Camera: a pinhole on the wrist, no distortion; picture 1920 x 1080 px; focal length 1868.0 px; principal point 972.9 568.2 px. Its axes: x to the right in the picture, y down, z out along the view. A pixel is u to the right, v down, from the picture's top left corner.
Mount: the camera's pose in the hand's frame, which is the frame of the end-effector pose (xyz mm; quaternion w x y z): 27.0 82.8 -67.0 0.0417 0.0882 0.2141 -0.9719
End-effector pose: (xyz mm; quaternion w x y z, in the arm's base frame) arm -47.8 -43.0 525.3 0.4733 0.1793 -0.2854 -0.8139
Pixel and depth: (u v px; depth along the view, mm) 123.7 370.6 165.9
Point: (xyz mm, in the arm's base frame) -120.1 -89.2 623.1
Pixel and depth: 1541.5 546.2 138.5
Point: -42.2 -6.4 579.3
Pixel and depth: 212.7 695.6 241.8
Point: -201.5 -60.9 628.4
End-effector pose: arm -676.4 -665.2 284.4 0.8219 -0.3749 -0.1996 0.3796
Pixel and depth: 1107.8 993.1 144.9
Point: -702.0 -648.5 321.1
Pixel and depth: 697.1 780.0 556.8
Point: -816.9 -536.2 712.7
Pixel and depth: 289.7 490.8 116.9
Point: -692.3 -587.1 286.6
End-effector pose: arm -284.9 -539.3 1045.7 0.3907 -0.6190 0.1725 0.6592
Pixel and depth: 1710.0 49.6 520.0
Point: -577.2 -314.3 1380.4
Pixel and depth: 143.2 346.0 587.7
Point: -569.9 -44.6 987.1
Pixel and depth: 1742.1 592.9 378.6
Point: -396.4 -367.9 1284.6
